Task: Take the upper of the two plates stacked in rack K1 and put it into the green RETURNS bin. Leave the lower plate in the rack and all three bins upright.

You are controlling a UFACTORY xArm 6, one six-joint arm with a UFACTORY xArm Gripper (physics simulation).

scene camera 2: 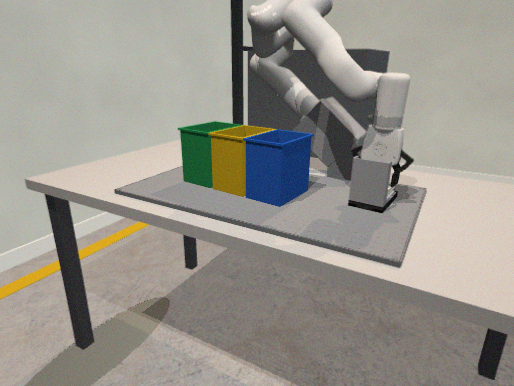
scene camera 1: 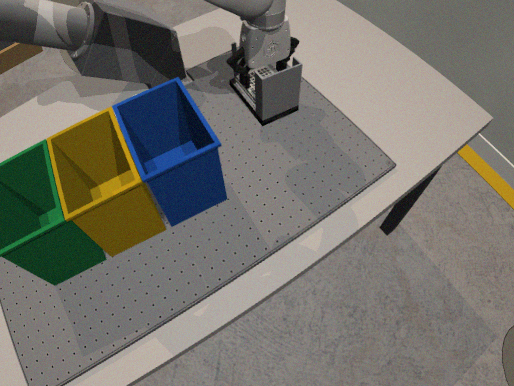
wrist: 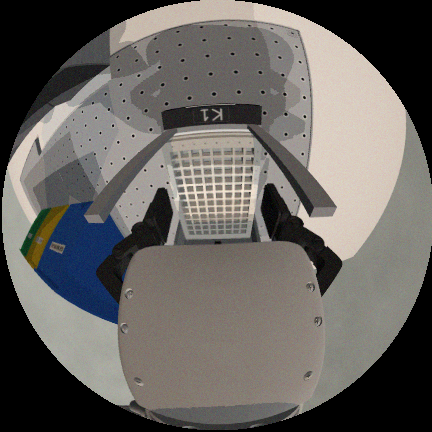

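Pixels of known places: gripper, fingertip midpoint: (wrist: 215, 197); arm's base at its link origin: (scene camera 2: 312, 113) (scene camera 1: 81, 30).
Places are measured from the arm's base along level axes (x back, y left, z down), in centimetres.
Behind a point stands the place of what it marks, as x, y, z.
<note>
Rack K1 (scene camera 1: 278, 95) {-34.2, 27.8, 12.7} (scene camera 2: 369, 181) {-34.3, 29.0, 12.1} (wrist: 212, 116) {-19.9, 30.4, 18.5} stands on the grey board, with a tall solid wall at one end. A pale plate with a grid of square holes (wrist: 215, 185) {-26.5, 29.7, 16.4} lies flat in it. The lower plate cannot be told apart beneath it. My gripper (scene camera 1: 264, 69) {-26.4, 29.7, 14.5} (wrist: 215, 197) {-26.4, 29.7, 14.5} is open and empty, low at the rack, with one finger beside each long side of the plate in the wrist view. Its finger depth relative to the plates is unclear. The green bin (scene camera 1: 60, 255) {-40.5, -23.8, 11.3} (scene camera 2: 196, 157) {-40.5, -23.9, 11.0} (wrist: 31, 234) {-23.8, -20.0, 9.6} stands upright at the far end of the bin row.
The yellow bin (scene camera 1: 125, 220) {-42.1, -10.7, 10.8} (scene camera 2: 229, 162) {-42.2, -10.4, 10.4} (wrist: 47, 229) {-25.5, -6.4, 12.4} and blue bin (scene camera 1: 192, 186) {-43.7, 1.9, 10.5} (scene camera 2: 280, 170) {-44.3, 7.3, 9.7} (wrist: 87, 250) {-30.3, 9.2, 11.6} stand upright beside the green one; blue is nearest the rack. Two grey posts (wrist: 132, 175) {-20.6, 26.8, 9.2} (wrist: 295, 172) {-21.1, 33.7, 8.3} rise at the rack's labelled end, close to the fingers.
</note>
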